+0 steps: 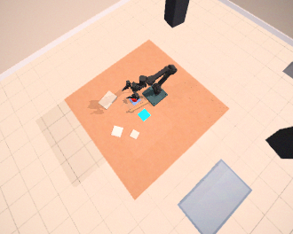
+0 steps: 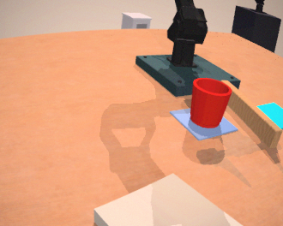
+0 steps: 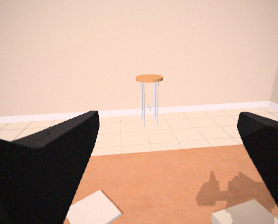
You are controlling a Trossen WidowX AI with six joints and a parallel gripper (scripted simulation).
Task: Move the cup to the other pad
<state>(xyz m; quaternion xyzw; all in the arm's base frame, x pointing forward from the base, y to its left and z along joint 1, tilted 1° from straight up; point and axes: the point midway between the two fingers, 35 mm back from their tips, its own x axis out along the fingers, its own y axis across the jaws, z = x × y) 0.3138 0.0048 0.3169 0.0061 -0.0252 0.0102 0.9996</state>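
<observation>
Now: gripper tip 31 cm above the red cup, 9 cm past it and 6 cm to the left of it. The rest, counted from my gripper tip: cyan pad (36 cm below, 14 cm to the left, 9 cm behind); yellow marble (33 cm below, 9 cm behind, 7 cm to the right); wooden bar (34 cm below, 9 cm behind, 4 cm to the left).
</observation>
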